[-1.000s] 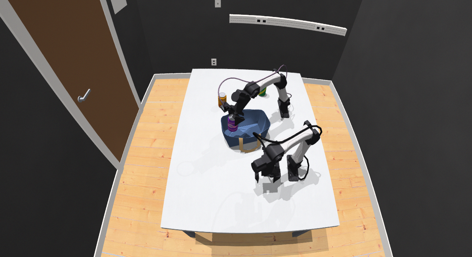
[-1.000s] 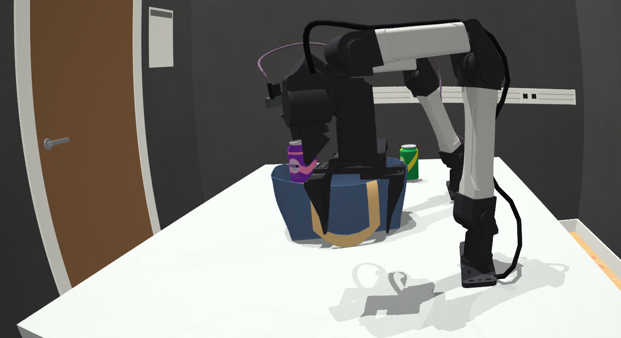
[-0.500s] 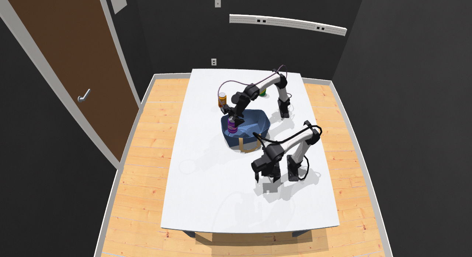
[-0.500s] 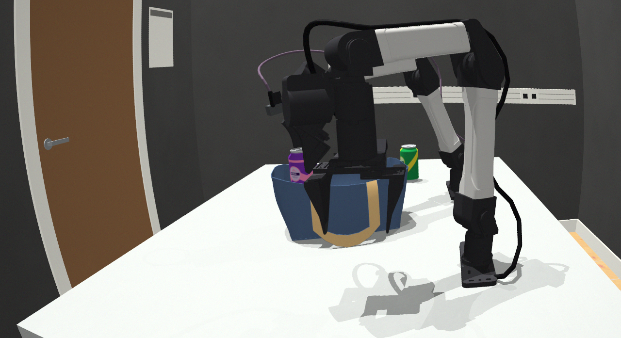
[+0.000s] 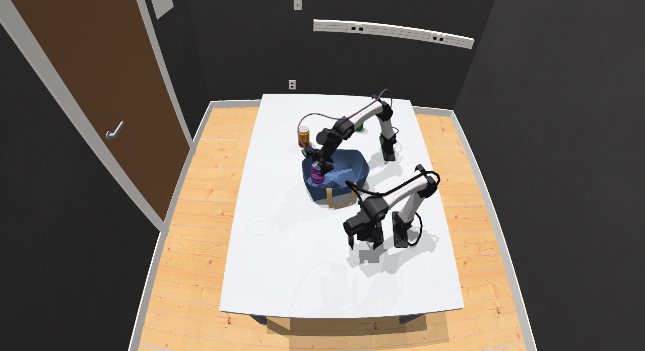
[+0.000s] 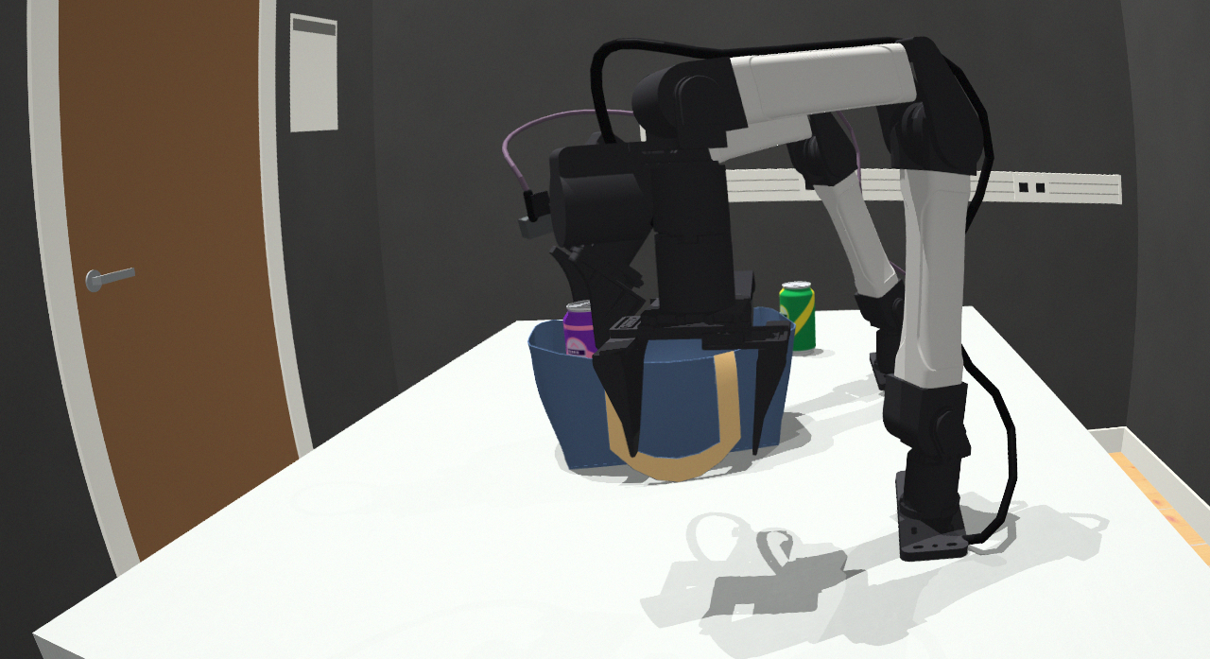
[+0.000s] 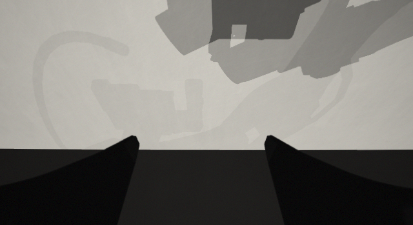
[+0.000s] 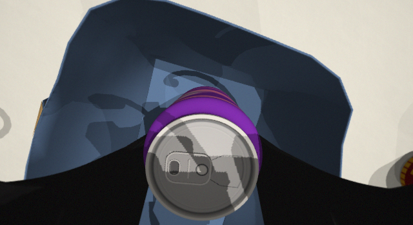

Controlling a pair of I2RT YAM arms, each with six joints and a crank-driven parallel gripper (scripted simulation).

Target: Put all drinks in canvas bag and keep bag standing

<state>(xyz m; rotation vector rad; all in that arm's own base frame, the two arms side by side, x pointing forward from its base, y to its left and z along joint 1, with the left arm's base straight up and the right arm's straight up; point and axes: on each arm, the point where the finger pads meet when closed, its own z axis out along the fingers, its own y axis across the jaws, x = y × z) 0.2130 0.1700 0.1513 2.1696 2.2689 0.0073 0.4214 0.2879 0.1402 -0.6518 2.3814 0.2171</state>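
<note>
The orange can lies 310 mm to the right of my right hand, 90 mm ahead of it and 80 mm below it. From my right hand the other things lie so: purple can 20 mm below; green can 460 mm to the right, 240 mm behind, 80 mm below.
</note>
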